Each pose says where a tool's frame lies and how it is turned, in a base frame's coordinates. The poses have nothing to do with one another.
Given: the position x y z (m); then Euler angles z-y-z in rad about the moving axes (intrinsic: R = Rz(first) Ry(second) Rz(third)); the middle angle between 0 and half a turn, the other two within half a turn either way.
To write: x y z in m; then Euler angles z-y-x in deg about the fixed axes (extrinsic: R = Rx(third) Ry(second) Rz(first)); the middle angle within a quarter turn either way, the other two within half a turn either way. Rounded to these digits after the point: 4 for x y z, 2 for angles.
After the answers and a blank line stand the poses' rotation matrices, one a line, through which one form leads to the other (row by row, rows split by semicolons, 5 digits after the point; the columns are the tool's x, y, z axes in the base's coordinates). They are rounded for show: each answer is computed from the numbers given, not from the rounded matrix.
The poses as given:
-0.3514, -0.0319, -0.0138, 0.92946, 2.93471, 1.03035
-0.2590, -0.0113, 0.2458, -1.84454, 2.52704, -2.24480
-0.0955, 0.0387, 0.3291, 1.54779, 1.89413, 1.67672
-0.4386, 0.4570, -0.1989, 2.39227, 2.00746, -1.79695
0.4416, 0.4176, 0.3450, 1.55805, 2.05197, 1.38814
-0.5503, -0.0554, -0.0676, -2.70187, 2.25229, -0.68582
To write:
-0.3514, -0.0319, -0.0138, -174.81, 7.06, -170.45
-0.2590, -0.0113, 0.2458, 154.30, -8.97, 145.81
-0.0955, 0.0387, 0.3291, -173.51, 1.25, -108.53
-0.4386, 0.4570, -0.1989, -37.40, -41.56, -124.42
0.4416, 0.4176, 0.3450, 169.87, 0.65, -117.57
-0.5503, -0.0554, -0.0676, -76.05, -44.65, 152.31

-0.98835 0.08978 0.12289; 0.10951 0.98026 0.16459; -0.10569 0.17613 -0.97868
-0.89009 -0.42830 -0.15587; -0.27972 0.78332 -0.55512; 0.35986 -0.45051 -0.81703
-0.99336 0.11297 0.02181; 0.05646 0.31343 0.94793; 0.10025 0.94287 -0.31773
0.59437 0.45449 -0.66345; 0.77810 -0.11656 0.61723; 0.20319 -0.88309 -0.42292
-0.98436 -0.17583 0.01130; -0.07153 0.45740 0.88638; -0.16102 0.87171 -0.46282
0.17155 0.69044 -0.70275; 0.78059 -0.53045 -0.33060; -0.60104 -0.49185 -0.62995

